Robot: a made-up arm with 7 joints. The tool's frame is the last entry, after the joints.
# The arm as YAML. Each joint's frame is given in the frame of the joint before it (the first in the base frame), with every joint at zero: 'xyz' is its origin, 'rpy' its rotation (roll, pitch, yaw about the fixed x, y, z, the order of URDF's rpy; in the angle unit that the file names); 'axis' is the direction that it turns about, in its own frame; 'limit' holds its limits. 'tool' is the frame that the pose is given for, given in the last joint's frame.
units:
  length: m
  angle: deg
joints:
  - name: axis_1
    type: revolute
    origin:
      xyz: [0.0, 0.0, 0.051]
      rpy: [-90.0, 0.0, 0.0]
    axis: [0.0, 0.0, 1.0]
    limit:
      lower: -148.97
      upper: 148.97
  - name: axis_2
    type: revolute
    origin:
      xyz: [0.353, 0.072, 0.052]
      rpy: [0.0, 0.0, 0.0]
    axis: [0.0, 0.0, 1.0]
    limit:
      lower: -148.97
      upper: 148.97
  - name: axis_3
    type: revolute
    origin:
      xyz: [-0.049, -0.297, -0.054]
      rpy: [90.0, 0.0, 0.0]
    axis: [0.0, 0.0, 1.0]
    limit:
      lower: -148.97
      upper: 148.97
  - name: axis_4
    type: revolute
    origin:
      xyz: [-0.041, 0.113, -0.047]
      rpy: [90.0, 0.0, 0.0]
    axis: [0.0, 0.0, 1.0]
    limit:
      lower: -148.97
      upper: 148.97
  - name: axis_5
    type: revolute
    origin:
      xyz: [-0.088, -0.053, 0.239]
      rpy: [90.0, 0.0, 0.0]
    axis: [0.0, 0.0, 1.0]
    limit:
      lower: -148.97
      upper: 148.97
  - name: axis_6
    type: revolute
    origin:
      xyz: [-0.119, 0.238, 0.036]
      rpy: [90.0, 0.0, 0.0]
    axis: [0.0, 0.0, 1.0]
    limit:
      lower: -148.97
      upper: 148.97
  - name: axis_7
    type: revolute
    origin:
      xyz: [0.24, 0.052, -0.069]
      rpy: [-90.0, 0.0, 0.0]
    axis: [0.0, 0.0, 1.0]
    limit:
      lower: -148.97
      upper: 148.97
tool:
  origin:
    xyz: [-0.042, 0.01, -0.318]
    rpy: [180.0, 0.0, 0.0]
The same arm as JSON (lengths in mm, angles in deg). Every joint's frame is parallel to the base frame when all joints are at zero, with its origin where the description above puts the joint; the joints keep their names.
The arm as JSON. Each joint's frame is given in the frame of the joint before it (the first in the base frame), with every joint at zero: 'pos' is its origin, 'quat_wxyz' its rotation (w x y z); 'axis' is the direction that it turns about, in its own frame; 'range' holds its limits. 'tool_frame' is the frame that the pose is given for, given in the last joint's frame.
{"length_unit": "mm", "angle_unit": "deg", "joints": [{"joint": "axis_1", "pos": [0.0, 0.0, 51.0], "quat_wxyz": [1.0, 0.0, 0.0, 0.0], "axis": [0.0, 1.0, 0.0], "range": [-148.97, 148.97]}, {"joint": "axis_2", "pos": [353.0, 52.0, -72.0], "quat_wxyz": [1.0, 0.0, 0.0, 0.0], "axis": [0.0, 1.0, 0.0], "range": [-148.97, 148.97]}, {"joint": "axis_3", "pos": [-49.0, -54.0, 297.0], "quat_wxyz": [1.0, 0.0, 0.0, 0.0], "axis": [0.0, 0.0, 1.0], "range": [-148.97, 148.97]}, {"joint": "axis_4", "pos": [-41.0, 113.0, -47.0], "quat_wxyz": [1.0, 0.0, 0.0, 0.0], "axis": [0.0, -1.0, 0.0], "range": [-148.97, 148.97]}, {"joint": "axis_5", "pos": [-88.0, -239.0, -53.0], "quat_wxyz": [1.0, 0.0, 0.0, 0.0], "axis": [0.0, 0.0, -1.0], "range": [-148.97, 148.97]}, {"joint": "axis_6", "pos": [-119.0, -238.0, -36.0], "quat_wxyz": [1.0, 0.0, 0.0, 0.0], "axis": [0.0, 1.0, 0.0], "range": [-148.97, 148.97]}, {"joint": "axis_7", "pos": [240.0, -69.0, -52.0], "quat_wxyz": [1.0, 0.0, 0.0, 0.0], "axis": [0.0, 0.0, -1.0], "range": [-148.97, 148.97]}], "tool_frame": {"pos": [-42.0, -10.0, 318.0], "quat_wxyz": [1.0, 0.0, 0.0, 0.0]}}
